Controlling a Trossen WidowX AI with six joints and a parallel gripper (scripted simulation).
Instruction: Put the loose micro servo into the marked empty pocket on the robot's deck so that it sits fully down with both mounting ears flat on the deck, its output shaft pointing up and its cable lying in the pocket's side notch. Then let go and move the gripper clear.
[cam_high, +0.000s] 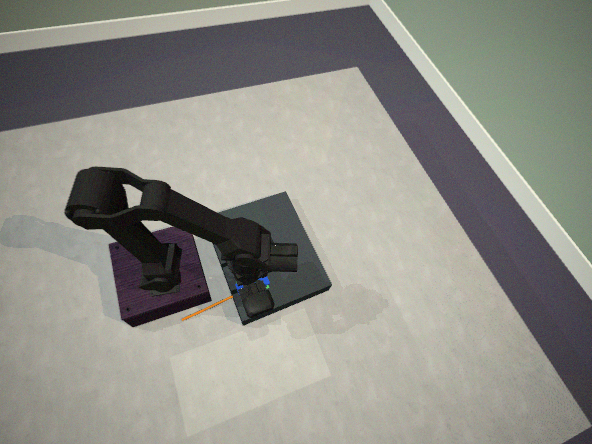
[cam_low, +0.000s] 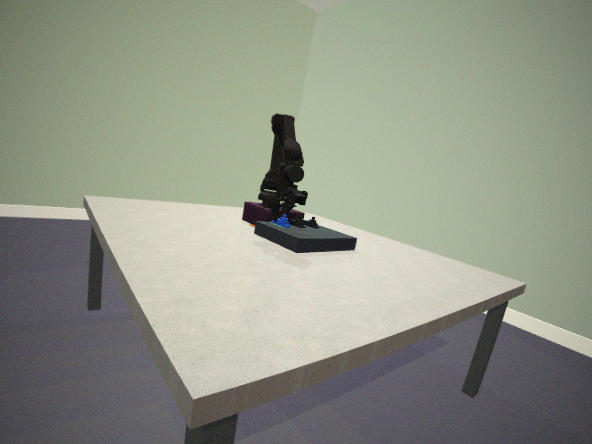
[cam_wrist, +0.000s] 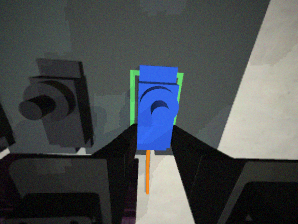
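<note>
Now: the deck 10 cm to the left of my gripper tip, 10 cm ahead of it and 3 cm below it.
</note>
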